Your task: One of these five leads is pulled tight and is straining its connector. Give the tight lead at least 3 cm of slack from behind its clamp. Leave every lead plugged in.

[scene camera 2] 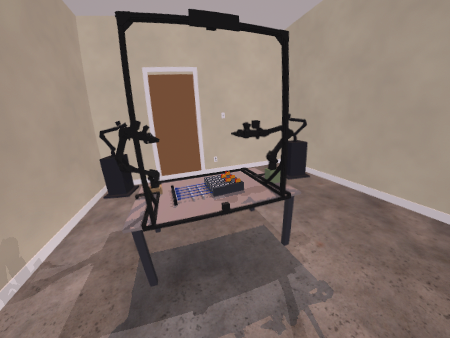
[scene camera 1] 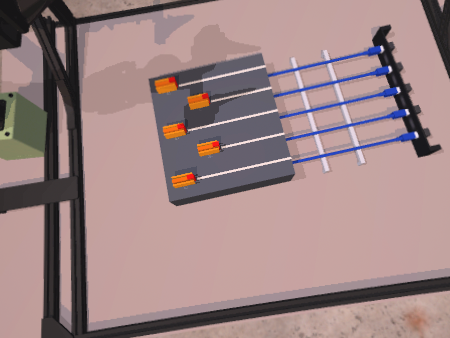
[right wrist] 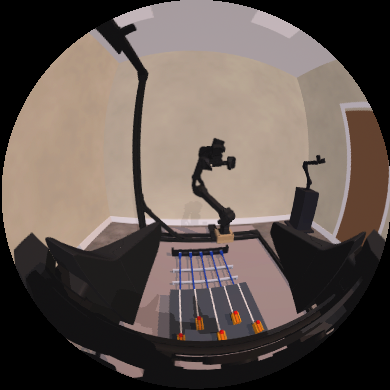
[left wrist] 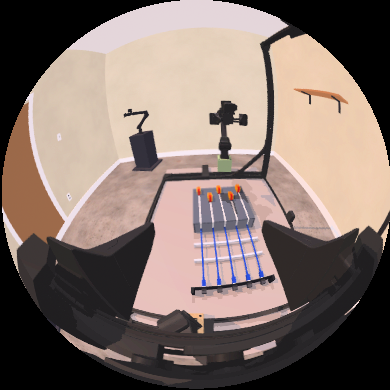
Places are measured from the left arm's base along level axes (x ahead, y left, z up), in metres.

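Pixels of known places: left gripper, fingertip midpoint: (scene camera 2: 159, 140) (right wrist: 220, 169) (left wrist: 209, 227); right gripper, fingertip midpoint: (scene camera 2: 232, 133) (right wrist: 219, 229) (left wrist: 230, 119); left arm's base, origin of the base link: (scene camera 2: 155, 186) (right wrist: 223, 231) (left wrist: 185, 325); right arm's base, origin of the base link: (scene camera 2: 272, 168) (left wrist: 223, 156).
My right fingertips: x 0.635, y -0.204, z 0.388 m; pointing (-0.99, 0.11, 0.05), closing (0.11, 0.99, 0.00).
Observation:
Ahead of a thing's pixels: the offset from my right fingertips to its top centre. "spot": to the spot under its first point.
A dark grey block (scene camera 1: 165, 107) (left wrist: 206, 226) bears five orange-and-red pieces, one @(spot: 0.351 m down, 0.001 m ahead, 0.045 m right) (scene camera 1: 166, 85) at its far left corner in scene camera 1. From each a lead runs white across the block, then blue over the table to a blue end at the black bar @(spot: 0.404 m down, 0.483 m back, 0.076 m left) (scene camera 1: 406, 100) (left wrist: 240, 285). The nearest lead @(spot: 0.414 m down, 0.335 m back, 0.155 m left) (scene camera 1: 345, 152) looks straight, like the others; I cannot tell which is tight. My left gripper (scene camera 2: 158, 140) (left wrist: 209, 227) and right gripper (scene camera 2: 233, 133) (right wrist: 216, 226) are open and empty, high above the table and apart from everything. Each lead meets the bar; finer plug detail is too small.
Two white rods (scene camera 1: 307, 104) (scene camera 1: 331, 71) lie crosswise under the blue leads, between block and bar. A black frame (scene camera 2: 285, 100) stands around the table. A green block (scene camera 1: 30, 132) (left wrist: 224, 164) is at my right arm's base, a tan one (right wrist: 223, 235) at my left arm's.

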